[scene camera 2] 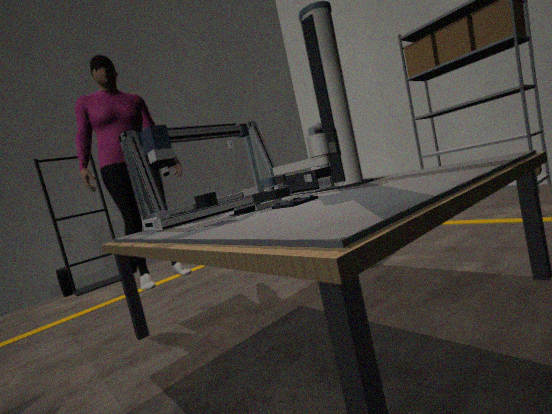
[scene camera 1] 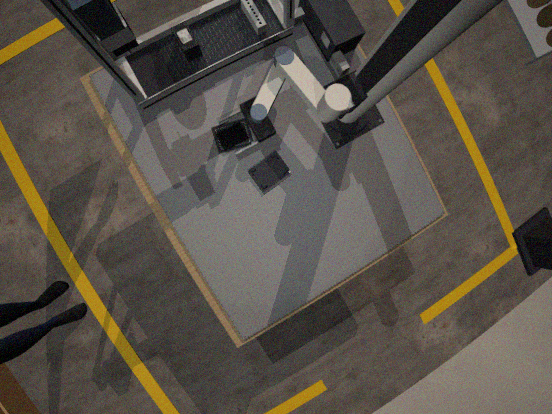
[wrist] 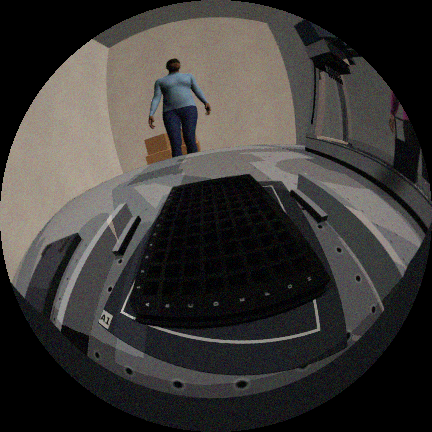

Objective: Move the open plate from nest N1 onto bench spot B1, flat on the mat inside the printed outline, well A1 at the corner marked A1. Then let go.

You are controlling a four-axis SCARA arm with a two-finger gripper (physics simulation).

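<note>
The open black plate lies on the dark mat, looking flat. In the wrist view its lettered edge faces the camera and its A corner is beside the printed A1 label. The plate looks slightly turned against the white outline: its near left corner overlaps the near line, and its near right corner overlaps the right line. My gripper is open around the plate, with a gap between each finger and the plate's sides. The far left corner of the outline is hidden by the plate.
A dark flat block lies beside the mat. A gantry frame with a dark deck stands behind, and a dark box stands near the arm's column. People stand beyond the table.
</note>
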